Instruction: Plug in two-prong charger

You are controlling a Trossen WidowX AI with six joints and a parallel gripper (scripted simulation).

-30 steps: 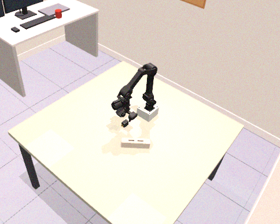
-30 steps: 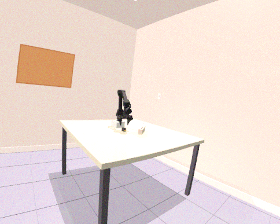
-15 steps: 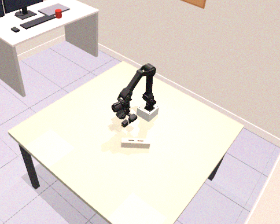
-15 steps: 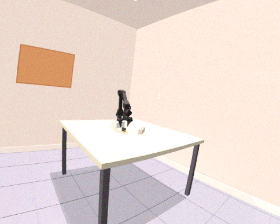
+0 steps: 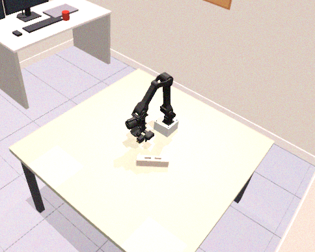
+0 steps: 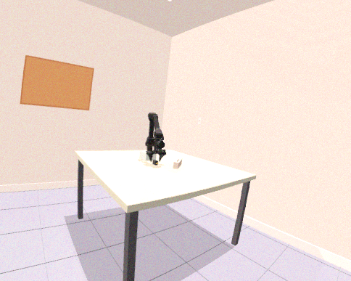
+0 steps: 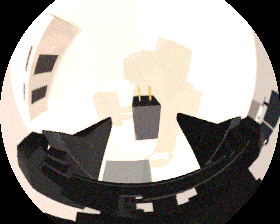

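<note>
Right now the grey charger is 20 mm ahead of my gripper tip.
</note>
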